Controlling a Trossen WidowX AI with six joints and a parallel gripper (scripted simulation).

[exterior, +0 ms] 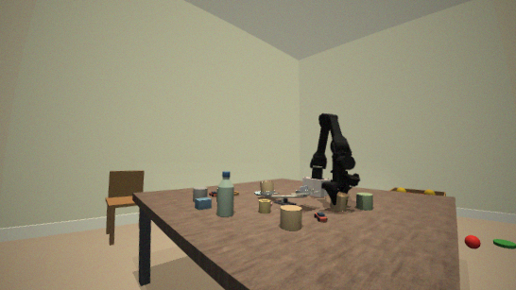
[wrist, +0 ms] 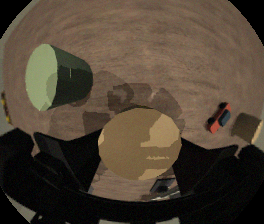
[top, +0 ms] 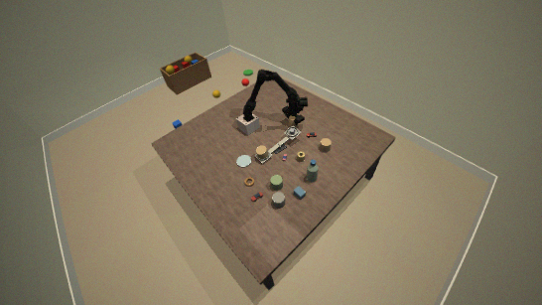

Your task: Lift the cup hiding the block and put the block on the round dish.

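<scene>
Right now the tan cup is 2 cm to the left of my gripper tip and 1 cm above it. From my gripper tip the other things lie so: grey-blue block: 11 cm ahead, 11 cm to the right, 6 cm above; small balance: 11 cm ahead, 23 cm to the right; yellow ring: 28 cm ahead, 18 cm to the right.
</scene>
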